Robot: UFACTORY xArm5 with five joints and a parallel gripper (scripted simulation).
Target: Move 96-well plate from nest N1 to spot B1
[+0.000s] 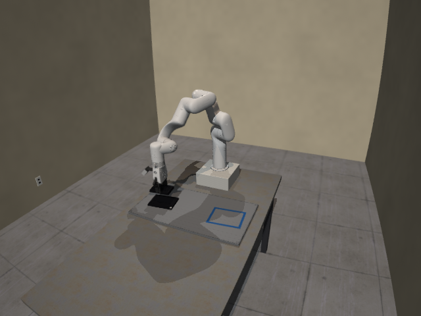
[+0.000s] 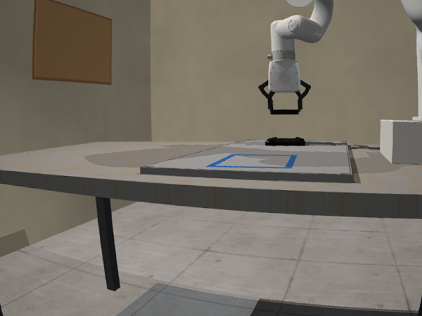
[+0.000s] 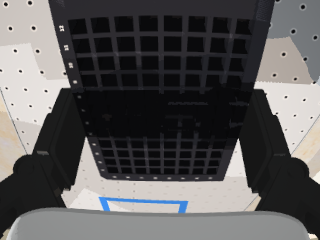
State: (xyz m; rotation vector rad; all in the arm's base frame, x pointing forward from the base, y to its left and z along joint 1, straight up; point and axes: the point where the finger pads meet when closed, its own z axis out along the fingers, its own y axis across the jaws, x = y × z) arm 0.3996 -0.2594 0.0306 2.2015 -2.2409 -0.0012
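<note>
Now: hand 11 cm above the black plate nest N1. From my hand the other things lie so: black 96-well plate (1 cm below).
</note>
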